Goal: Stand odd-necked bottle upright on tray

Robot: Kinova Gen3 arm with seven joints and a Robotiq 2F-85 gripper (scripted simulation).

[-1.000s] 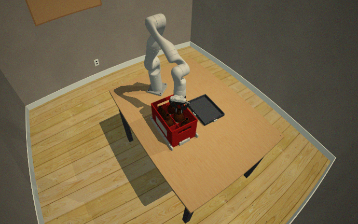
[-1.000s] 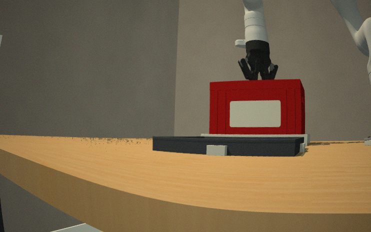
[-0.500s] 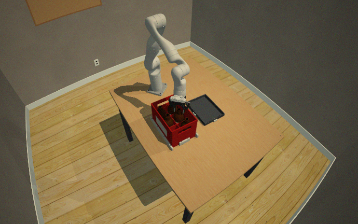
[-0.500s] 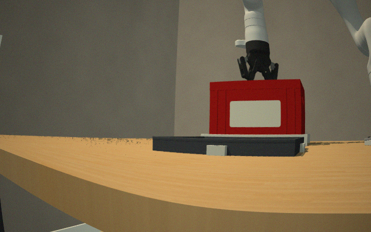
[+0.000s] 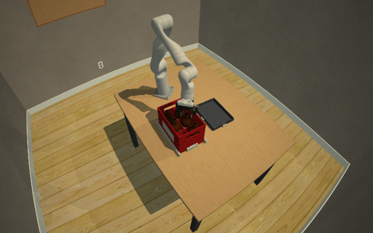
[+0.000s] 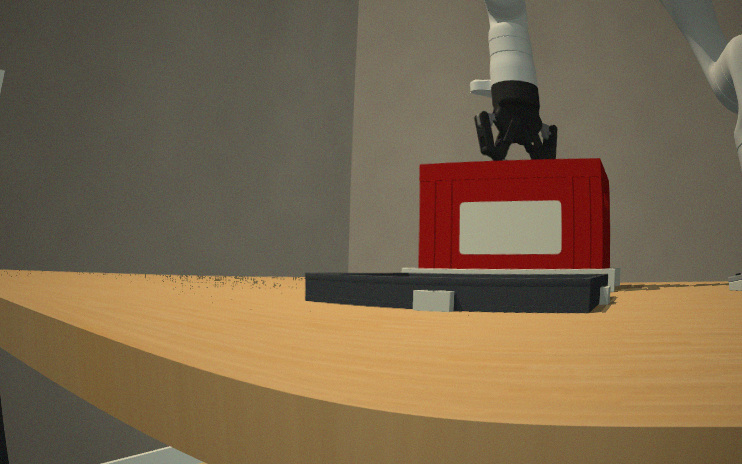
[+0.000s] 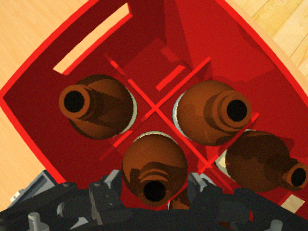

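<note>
The red crate lies 70 mm below my hand, 40 mm to the right of it and 10 mm ahead of it. From my hand the other things lie so: dark grey tray 240 mm to the left, 140 mm below, 60 mm behind; glass bottle 90 mm ahead, 70 mm below, 10 mm to the left.
</note>
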